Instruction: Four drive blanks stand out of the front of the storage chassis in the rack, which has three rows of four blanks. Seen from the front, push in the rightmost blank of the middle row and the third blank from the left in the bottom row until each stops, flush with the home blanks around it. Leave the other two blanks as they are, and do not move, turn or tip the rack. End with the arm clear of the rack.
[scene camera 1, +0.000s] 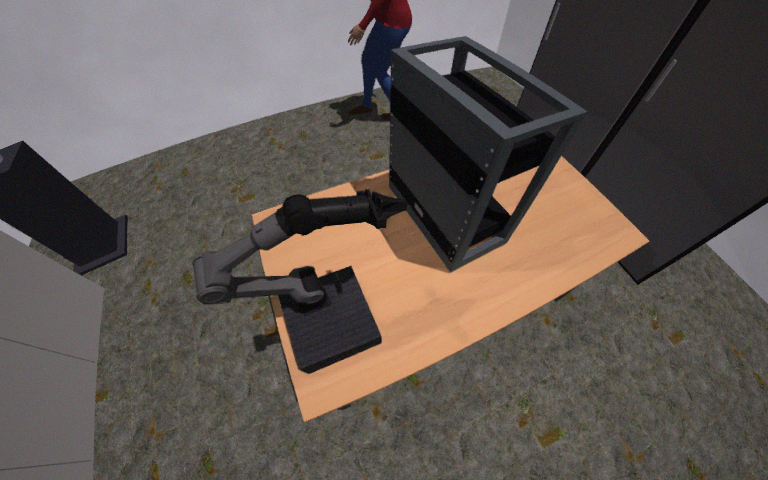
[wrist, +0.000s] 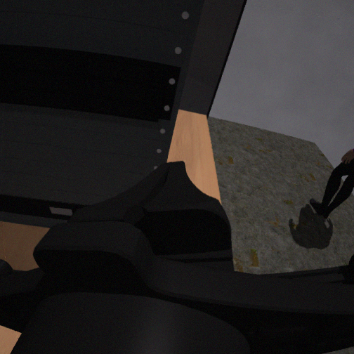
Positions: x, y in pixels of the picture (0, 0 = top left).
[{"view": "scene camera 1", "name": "gripper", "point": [405, 204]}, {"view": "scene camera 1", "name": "rack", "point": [452, 138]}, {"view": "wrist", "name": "gripper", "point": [175, 175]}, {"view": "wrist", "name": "rack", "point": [96, 96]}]
